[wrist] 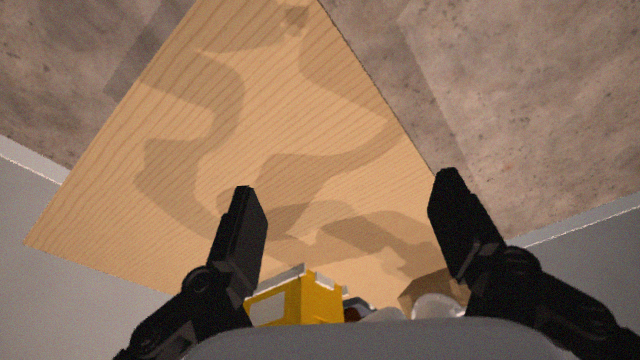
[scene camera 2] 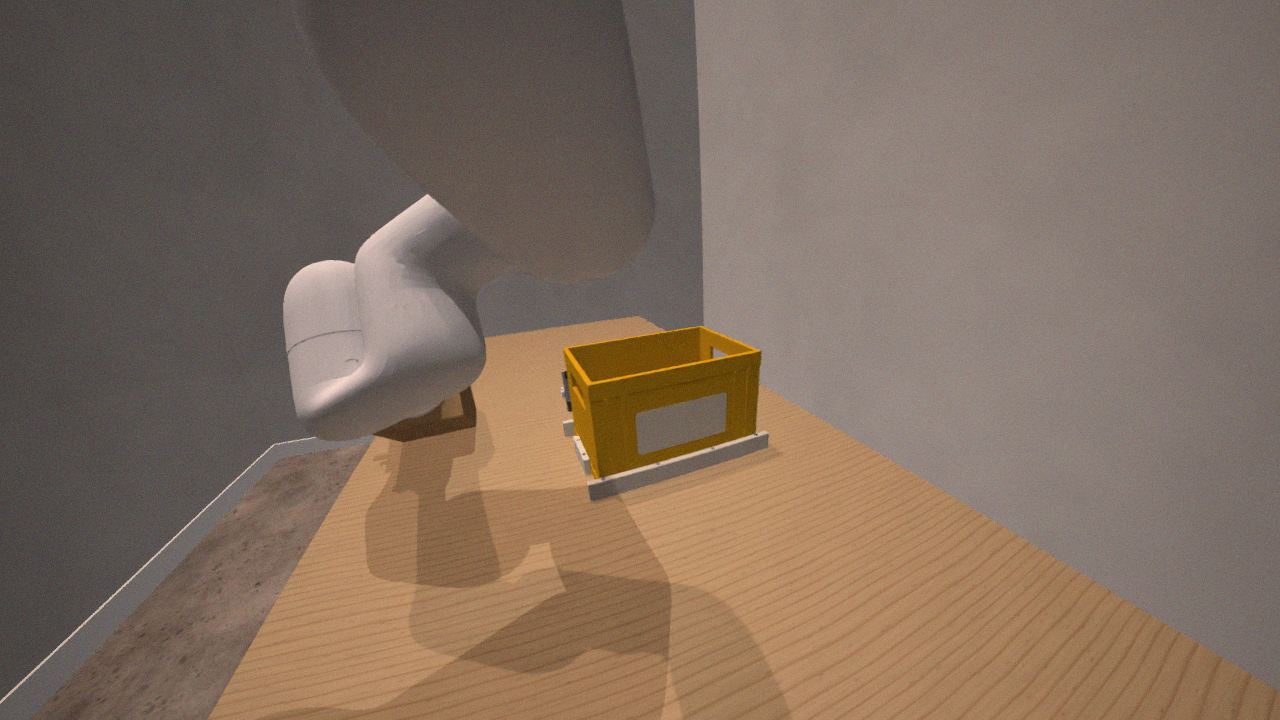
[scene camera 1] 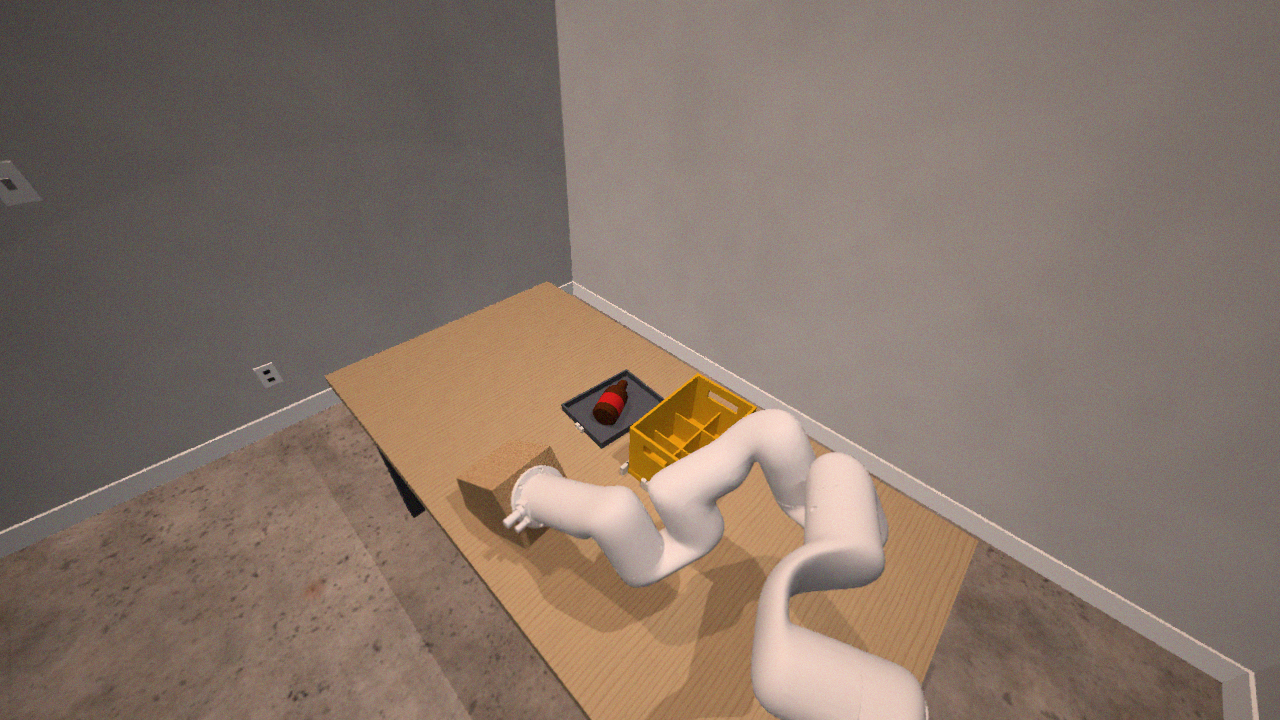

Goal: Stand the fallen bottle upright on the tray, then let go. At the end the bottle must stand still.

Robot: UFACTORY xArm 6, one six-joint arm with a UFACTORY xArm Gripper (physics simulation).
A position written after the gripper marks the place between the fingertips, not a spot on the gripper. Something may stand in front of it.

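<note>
A yellow crate (scene camera 1: 687, 420) (scene camera 2: 636, 401) (wrist: 300, 301) stands in the scene, along with a bottle (scene camera 1: 610, 405). Scene camera 2 misses the bottle, hidden by the yellow crate, while the gripper (wrist: 344, 197) is visible from the wrist.
</note>
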